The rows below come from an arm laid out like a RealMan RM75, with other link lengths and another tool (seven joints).
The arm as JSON. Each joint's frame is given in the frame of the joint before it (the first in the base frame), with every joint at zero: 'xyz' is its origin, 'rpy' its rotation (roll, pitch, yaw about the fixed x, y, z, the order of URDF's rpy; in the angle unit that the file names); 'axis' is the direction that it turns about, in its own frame. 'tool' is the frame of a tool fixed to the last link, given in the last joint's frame.
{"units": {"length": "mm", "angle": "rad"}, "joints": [
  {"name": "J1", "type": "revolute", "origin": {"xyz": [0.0, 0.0, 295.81], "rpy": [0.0, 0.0, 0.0]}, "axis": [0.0, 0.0, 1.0]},
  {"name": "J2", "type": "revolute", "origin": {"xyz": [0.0, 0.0, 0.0], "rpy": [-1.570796, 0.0, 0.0]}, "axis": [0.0, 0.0, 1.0]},
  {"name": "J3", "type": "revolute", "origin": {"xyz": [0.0, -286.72, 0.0], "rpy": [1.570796, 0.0, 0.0]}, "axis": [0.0, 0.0, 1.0]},
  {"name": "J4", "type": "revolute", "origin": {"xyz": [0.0, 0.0, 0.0], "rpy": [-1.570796, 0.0, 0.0]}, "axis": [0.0, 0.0, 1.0]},
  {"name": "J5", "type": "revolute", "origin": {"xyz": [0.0, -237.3, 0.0], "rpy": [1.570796, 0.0, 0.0]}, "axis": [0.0, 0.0, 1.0]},
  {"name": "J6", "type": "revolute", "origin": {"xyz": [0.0, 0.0, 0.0], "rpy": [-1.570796, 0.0, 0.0]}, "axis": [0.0, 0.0, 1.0]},
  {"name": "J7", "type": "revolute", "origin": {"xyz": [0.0, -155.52, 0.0], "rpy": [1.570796, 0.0, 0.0]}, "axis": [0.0, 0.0, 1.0]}
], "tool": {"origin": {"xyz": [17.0, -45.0, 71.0], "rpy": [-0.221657, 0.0, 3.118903]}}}
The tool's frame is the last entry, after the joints.
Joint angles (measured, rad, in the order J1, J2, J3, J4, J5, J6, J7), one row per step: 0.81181 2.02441 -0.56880 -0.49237 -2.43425 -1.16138 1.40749; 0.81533 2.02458 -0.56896 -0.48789 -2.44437 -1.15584 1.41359; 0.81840 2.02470 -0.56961 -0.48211 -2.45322 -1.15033 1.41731; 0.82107 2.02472 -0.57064 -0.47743 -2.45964 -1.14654 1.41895; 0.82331 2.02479 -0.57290 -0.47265 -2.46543 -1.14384 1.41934; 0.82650 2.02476 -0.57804 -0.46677 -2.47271 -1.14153 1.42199; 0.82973 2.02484 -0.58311 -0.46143 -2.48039 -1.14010 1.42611; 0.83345 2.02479 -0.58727 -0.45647 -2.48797 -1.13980 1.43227; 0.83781 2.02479 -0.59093 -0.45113 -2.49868 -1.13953 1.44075; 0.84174 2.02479 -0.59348 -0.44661 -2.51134 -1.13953 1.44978; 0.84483 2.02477 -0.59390 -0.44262 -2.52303 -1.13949 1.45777; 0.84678 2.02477 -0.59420 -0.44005 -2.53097 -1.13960 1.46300; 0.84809 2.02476 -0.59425 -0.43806 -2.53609 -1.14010 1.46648; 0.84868 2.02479 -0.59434 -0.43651 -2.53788 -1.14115 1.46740; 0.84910 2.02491 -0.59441 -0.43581 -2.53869 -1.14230 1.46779; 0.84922 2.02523 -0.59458 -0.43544 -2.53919 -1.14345 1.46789; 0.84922 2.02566 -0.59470 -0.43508 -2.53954 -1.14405 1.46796
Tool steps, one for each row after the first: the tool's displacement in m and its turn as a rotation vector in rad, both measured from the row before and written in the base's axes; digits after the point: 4 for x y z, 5 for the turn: 0.0010 -0.0001 -0.0012 -0.00366 -0.00715 -0.00491; 0.0010 -0.0004 -0.0016 -0.00436 -0.00687 -0.00355; 0.0005 -0.0003 -0.0013 -0.00403 -0.00556 -0.00106; 0.0004 -0.0006 -0.0016 -0.00557 -0.00575 0.00035; 0.0003 -0.0010 -0.0022 -0.00903 -0.00755 0.00013; 0.0003 -0.0011 -0.0022 -0.00947 -0.00707 -0.00076; 0.0000 -0.0010 -0.0021 -0.00928 -0.00539 -0.00219; 0.0003 -0.0012 -0.0022 -0.01057 -0.00687 -0.00389; 0.0008 -0.0013 -0.0018 -0.01026 -0.00796 -0.00472; 0.0010 -0.0012 -0.0014 -0.00806 -0.00638 -0.00531; 0.0007 -0.0009 -0.0009 -0.00548 -0.00443 -0.00347; 0.0004 -0.0007 -0.0007 -0.00406 -0.00243 -0.00248; 0.0000 -0.0006 -0.0006 -0.00295 -0.00026 -0.00079; -0.0002 -0.0004 -0.0004 -0.00203 0.00024 -0.00012; -0.0001 -0.0004 -0.0005 -0.00187 0.00036 0.00004; -0.0001 -0.0003 -0.0005 -0.00136 0.00033 -0.00012
